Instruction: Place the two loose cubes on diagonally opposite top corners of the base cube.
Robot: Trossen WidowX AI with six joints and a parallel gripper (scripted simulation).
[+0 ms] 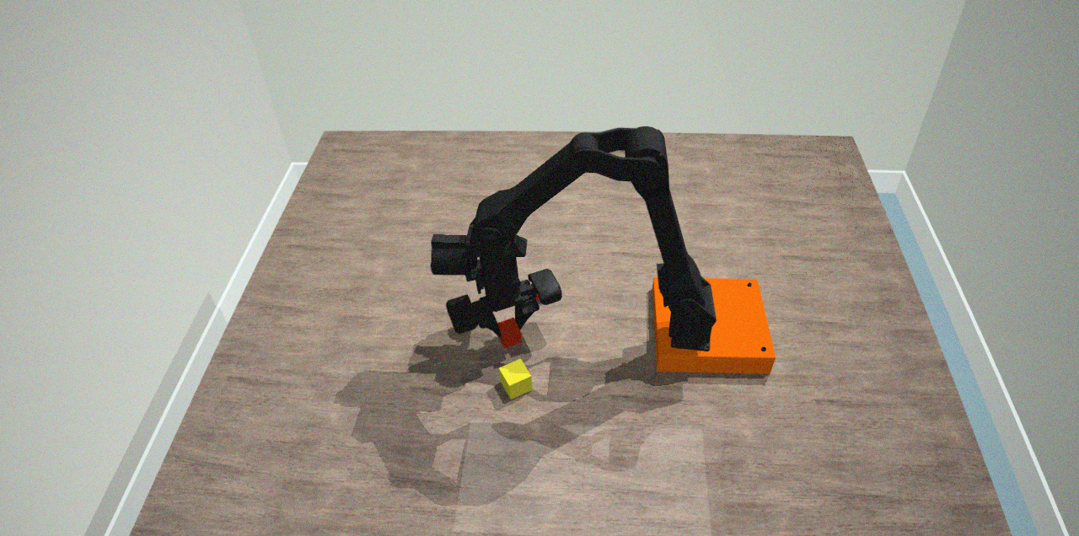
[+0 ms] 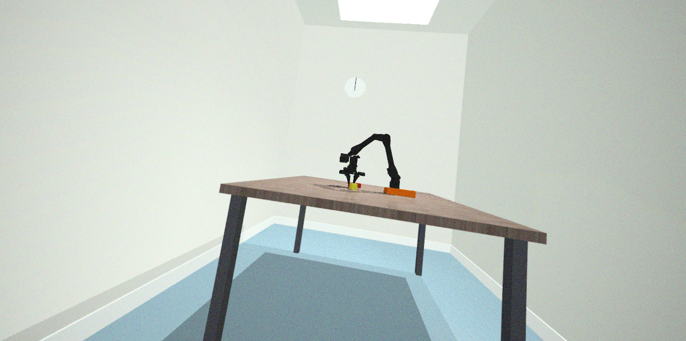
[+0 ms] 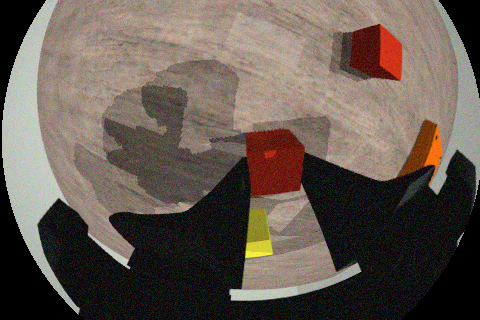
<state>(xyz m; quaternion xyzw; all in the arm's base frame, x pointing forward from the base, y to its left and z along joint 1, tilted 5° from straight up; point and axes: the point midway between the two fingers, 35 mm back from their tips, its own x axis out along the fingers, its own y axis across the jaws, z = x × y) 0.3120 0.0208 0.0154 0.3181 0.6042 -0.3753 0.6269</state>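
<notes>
The yellow base cube is 3 cm behind my gripper tip and 10 cm to the left of it.
</notes>
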